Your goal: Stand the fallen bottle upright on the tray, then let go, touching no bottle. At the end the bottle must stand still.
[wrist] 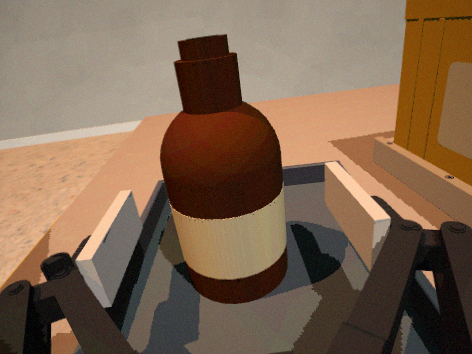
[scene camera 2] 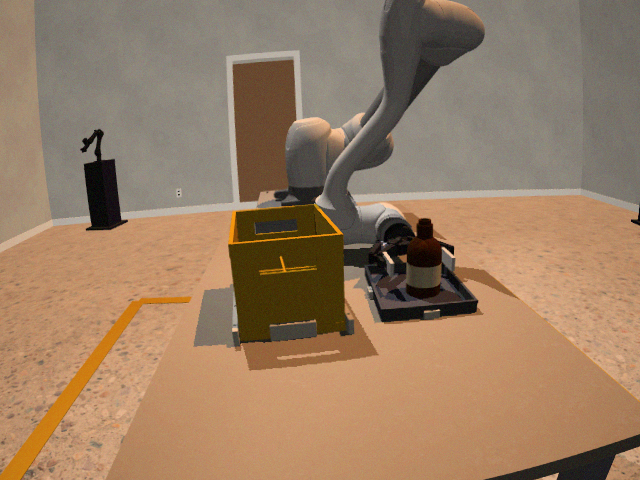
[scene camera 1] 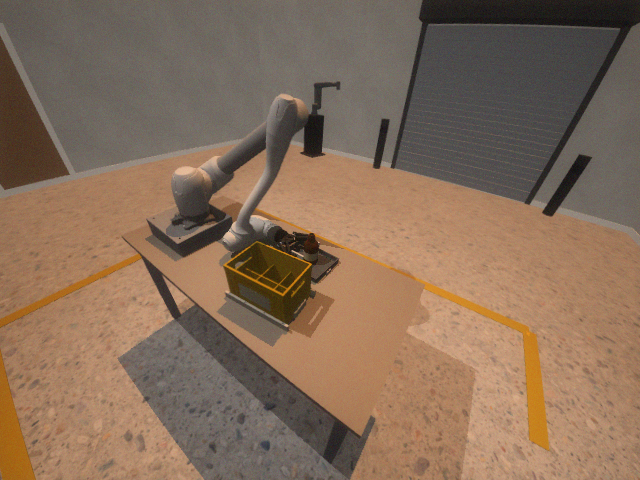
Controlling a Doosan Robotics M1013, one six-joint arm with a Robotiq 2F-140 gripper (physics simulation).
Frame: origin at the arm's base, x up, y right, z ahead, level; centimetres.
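Seen in the pictures: gripper, between the fingertips: point(wrist: 230, 196) point(scene camera 2: 423, 267) point(scene camera 1: 311, 251); arm's base, origin of its link: point(scene camera 2: 312, 198) point(scene camera 1: 196, 217).
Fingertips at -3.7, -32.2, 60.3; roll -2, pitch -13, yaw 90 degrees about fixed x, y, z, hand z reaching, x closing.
Note:
Pixels of each thing's middle, then the offset from my fingertips to it, as dx, dy, dz. "spot": a spot on its surface instead. Level surfaces: height alone.
- brown bottle, middle of its body: point(wrist: 223, 170) point(scene camera 2: 424, 256) point(scene camera 1: 311, 247) +2.2, -0.1, -0.5
- dark tray, a spot on its surface: point(wrist: 304, 174) point(scene camera 2: 400, 310) spot: -4.4, +5.1, +11.5
- yellow crate, middle of its body: point(scene camera 2: 282, 264) point(scene camera 1: 269, 281) +2.7, +27.9, +5.9
- table, height of its surface: dx -6.0
The brown bottle point(scene camera 1: 311, 248) point(scene camera 2: 424, 258) point(wrist: 225, 165) with a cream label has its base on the dark tray point(scene camera 2: 403, 312) point(wrist: 304, 174). It is near upright but leans a little, its neck to the left in the wrist view and slightly to the right in scene camera 2. I cannot tell whether it is still. My gripper point(scene camera 2: 418, 260) point(wrist: 230, 196) is open low over the tray. Its two pale pads stand on either side of the bottle, with a gap on each side, wider on the right in the wrist view.
A yellow crate point(scene camera 1: 289, 302) point(scene camera 2: 289, 289) point(wrist: 427, 90) with dividers stands beside the tray on the table point(scene camera 1: 361, 330) point(scene camera 2: 413, 387). Low pale brackets point(scene camera 2: 293, 330) point(wrist: 420, 175) edge the crate. The tray's raised walls surround the bottle and reach close to the finger pads.

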